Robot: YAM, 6 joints.
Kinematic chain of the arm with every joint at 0, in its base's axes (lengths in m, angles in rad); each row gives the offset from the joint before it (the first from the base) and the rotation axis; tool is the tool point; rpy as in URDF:
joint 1: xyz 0 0 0.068 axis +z
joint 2: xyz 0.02 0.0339 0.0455 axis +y
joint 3: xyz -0.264 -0.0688 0 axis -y
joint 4: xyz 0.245 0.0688 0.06 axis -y
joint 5: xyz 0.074 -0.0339 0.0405 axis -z
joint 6: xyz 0.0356 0 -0.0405 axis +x
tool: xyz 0 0 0 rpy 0 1.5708 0
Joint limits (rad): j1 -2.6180..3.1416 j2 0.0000..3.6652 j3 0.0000..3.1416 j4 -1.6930..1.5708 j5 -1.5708..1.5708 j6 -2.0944..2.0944
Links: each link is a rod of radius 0.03 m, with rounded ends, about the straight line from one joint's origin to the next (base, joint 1, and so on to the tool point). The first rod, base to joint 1, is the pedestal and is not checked.
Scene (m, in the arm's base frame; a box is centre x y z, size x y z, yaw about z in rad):
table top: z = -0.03
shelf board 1: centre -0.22 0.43 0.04 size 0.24 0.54 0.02 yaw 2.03
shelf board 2: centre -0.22 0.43 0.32 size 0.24 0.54 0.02 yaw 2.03
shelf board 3: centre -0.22 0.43 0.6 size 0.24 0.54 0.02 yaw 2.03
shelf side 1: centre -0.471 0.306 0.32 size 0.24 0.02 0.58 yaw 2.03
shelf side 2: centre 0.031 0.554 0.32 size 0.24 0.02 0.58 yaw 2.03
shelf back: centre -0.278 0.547 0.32 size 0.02 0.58 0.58 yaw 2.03
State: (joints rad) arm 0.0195 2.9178 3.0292 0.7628 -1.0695 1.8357
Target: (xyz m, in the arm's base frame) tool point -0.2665 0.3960 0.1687
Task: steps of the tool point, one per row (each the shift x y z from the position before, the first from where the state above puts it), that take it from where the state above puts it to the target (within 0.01 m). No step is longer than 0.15 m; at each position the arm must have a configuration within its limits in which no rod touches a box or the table.
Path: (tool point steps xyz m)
1: -0.0012 0.0554 -0.0158
2: -0.0240 0.0514 -0.0206
3: -0.0452 0.0424 -0.0244
4: -0.0631 0.0287 -0.0270
5: -0.0766 0.0115 -0.0283
6: -0.1114 0.0862 -0.0049
7: -0.1274 0.0387 -0.0070
8: -0.1247 -0.0091 -0.0090
9: -0.1048 -0.0502 -0.0107
10: -0.0723 -0.0789 -0.0124
11: -0.0336 0.0628 0.0100
12: -0.0296 0.0599 -0.0003
13: -0.0246 0.0548 -0.0097

